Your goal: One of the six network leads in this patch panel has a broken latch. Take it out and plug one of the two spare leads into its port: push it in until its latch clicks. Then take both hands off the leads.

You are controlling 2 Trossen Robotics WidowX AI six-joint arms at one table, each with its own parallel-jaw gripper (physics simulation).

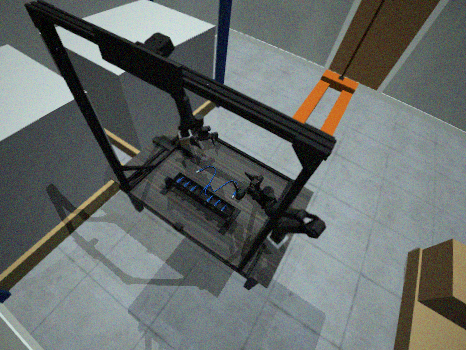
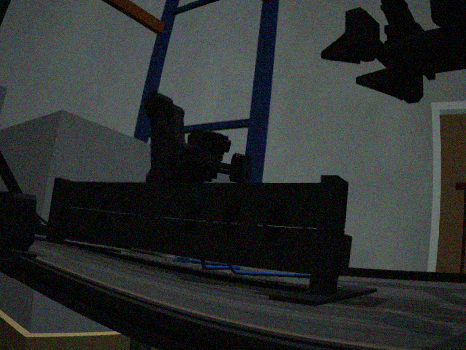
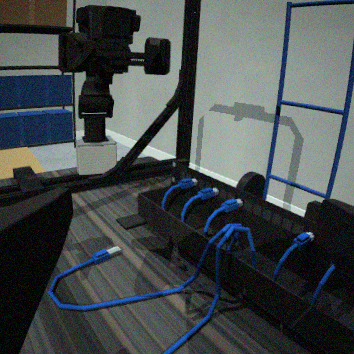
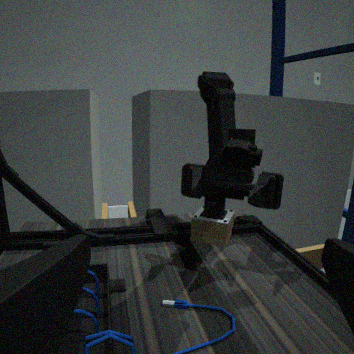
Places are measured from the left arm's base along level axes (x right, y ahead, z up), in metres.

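Pixels of known places: left gripper, between the fingertips: (image 1: 208,147) (image 2: 221,153) (image 3: 200,206) (image 4: 219,195); right gripper, between the fingertips: (image 1: 238,176) (image 2: 340,68) (image 3: 127,46) (image 4: 209,250); left arm's base, origin of its link: (image 1: 184,133) (image 4: 213,213); right arm's base, origin of its link: (image 1: 276,237) (image 3: 94,139).
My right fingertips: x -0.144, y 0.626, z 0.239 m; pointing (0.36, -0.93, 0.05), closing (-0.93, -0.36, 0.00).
For each thing: its middle in the pictures, then the offset to it from my right fingertips. "spot": a spot on its surface instead.
- black patch panel, a spot on its surface: (image 3: 158,218) spot: dx +0.053, dy +0.008, dz -0.265 m
- spare lead, a spot on its surface: (image 4: 173,303) (image 1: 199,171) spot: dx +0.132, dy -0.302, dz -0.300 m
- second spare's plug, a spot on its surface: (image 1: 234,195) spot: dx -0.031, dy -0.041, dz -0.299 m
The black patch panel (image 1: 231,213) (image 2: 231,215) (image 3: 158,218) lies across the middle of the wooden table (image 1: 252,253). Several blue leads (image 1: 187,183) (image 3: 208,192) are plugged into it. I cannot tell which latch is broken. One spare lead (image 1: 198,170) (image 3: 105,253) (image 4: 173,303) lies loose on the table beside the panel. The second spare's plug (image 1: 234,195) lies near my right gripper. My left gripper (image 1: 205,139) (image 2: 204,163) (image 4: 219,195) is open and empty, raised at the table's far end. My right gripper (image 1: 243,185) (image 2: 340,67) (image 3: 127,46) is open and empty.
A black gantry frame (image 1: 252,107) spans the table and its posts stand at the corners. A blue hand truck (image 3: 281,105) stands behind the panel. Grey blocks (image 4: 53,158) and a shelf with blue boxes (image 3: 35,116) stand beyond the table.
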